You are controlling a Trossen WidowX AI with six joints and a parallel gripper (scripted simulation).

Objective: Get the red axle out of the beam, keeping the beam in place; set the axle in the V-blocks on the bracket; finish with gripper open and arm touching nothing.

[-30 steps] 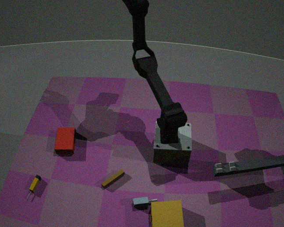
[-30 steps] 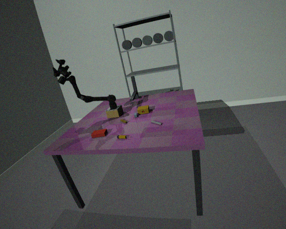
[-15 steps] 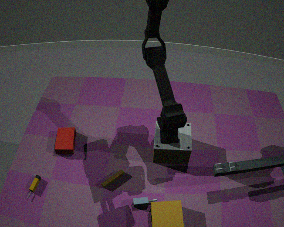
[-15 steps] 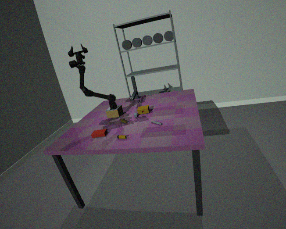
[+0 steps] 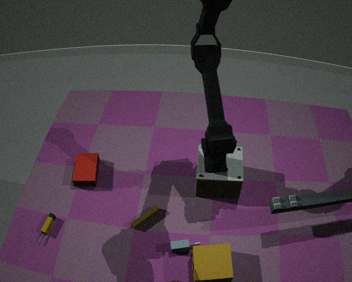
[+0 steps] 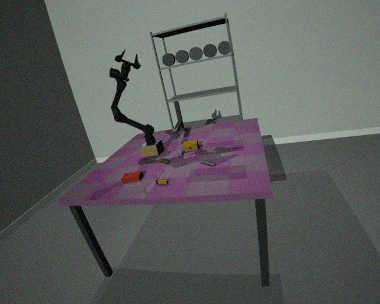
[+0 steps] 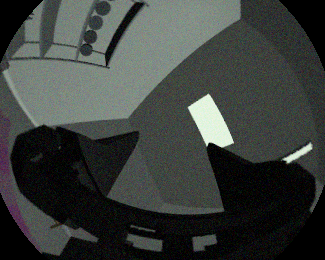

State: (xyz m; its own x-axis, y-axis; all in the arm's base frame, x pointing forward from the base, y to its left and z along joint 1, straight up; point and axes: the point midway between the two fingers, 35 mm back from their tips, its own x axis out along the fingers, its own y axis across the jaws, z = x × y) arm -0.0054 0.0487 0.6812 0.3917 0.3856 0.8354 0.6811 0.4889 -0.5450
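The grey-blue peg lies 78 cm below my gripper tip, 23 cm ahead of it and 14 cm to the right of it. Round my gripper tip: red block (78 cm below, 48 cm to the right, 4 cm behind); brown rod (79 cm below, 26 cm to the right, 13 cm ahead); yellow beam (77 cm below, 31 cm ahead, 8 cm to the right).
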